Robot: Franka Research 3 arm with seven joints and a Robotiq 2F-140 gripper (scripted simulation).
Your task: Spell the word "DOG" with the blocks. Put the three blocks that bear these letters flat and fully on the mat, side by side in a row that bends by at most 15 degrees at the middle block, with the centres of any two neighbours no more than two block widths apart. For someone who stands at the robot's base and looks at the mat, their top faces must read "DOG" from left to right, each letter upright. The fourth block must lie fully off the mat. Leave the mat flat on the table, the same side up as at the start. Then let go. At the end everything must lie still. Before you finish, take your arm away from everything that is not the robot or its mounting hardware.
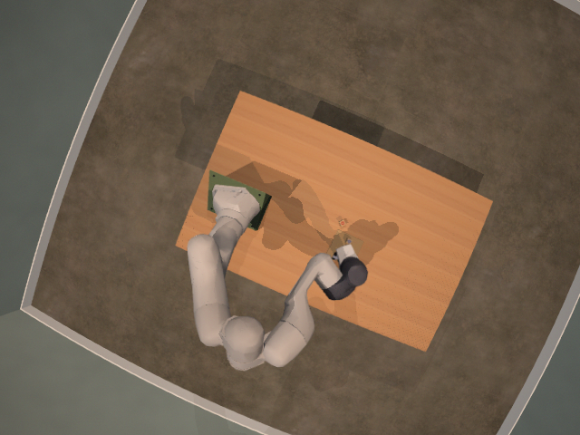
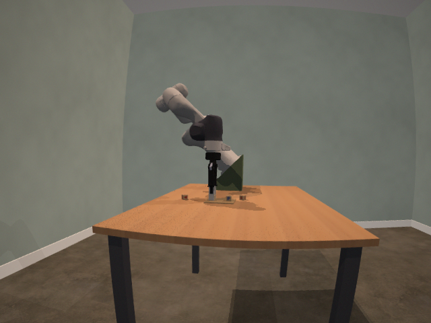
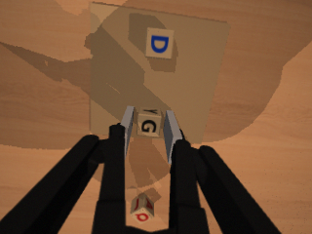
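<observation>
Now: the G block 20 mm below my hand. Also, from my hand: mat 10 mm ahead, 40 mm to the left, 40 mm below.
</observation>
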